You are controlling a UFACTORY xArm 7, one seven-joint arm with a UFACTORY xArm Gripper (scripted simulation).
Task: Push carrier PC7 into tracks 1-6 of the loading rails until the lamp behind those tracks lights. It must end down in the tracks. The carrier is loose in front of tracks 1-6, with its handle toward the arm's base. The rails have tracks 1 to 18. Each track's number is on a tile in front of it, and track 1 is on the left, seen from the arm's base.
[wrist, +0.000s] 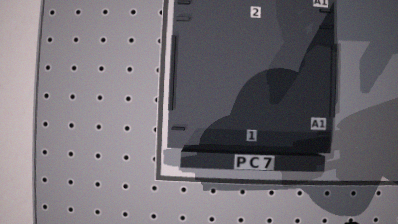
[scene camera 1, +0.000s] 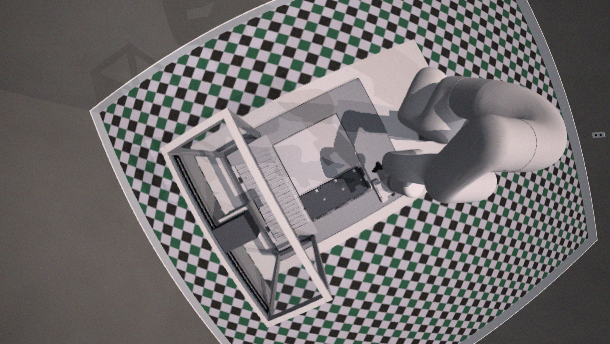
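In scene camera 1 I can see a carrier PC7 [scene camera 1: 353, 183], and the wrist view shows me the carrier PC7 [wrist: 246, 92] as well.
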